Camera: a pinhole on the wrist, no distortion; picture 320 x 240 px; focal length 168.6 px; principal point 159.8 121.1 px. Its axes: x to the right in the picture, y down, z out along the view. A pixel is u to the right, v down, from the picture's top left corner.
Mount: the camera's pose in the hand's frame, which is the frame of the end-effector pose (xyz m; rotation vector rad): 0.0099 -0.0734 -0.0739 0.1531 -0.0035 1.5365
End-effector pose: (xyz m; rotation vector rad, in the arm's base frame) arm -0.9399 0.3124 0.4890 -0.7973 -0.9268 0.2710
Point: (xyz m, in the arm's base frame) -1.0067 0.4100 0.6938
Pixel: 169.8 53.8
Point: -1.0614 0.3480 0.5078
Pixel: 240.9 188.1
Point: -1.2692 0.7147 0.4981
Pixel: 279.3 136.7
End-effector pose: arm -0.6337 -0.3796 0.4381 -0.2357 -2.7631 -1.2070
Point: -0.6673 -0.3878 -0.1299
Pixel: 53.0 159.2
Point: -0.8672 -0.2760 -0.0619
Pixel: 95.2 88.7
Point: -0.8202 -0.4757 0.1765
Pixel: 13.9 39.2
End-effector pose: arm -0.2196 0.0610 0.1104 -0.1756 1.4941 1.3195
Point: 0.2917 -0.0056 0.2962
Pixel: outside the picture
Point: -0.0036 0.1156 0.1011
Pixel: 132.2 180.2
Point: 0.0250 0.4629 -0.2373
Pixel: 126.2 16.2
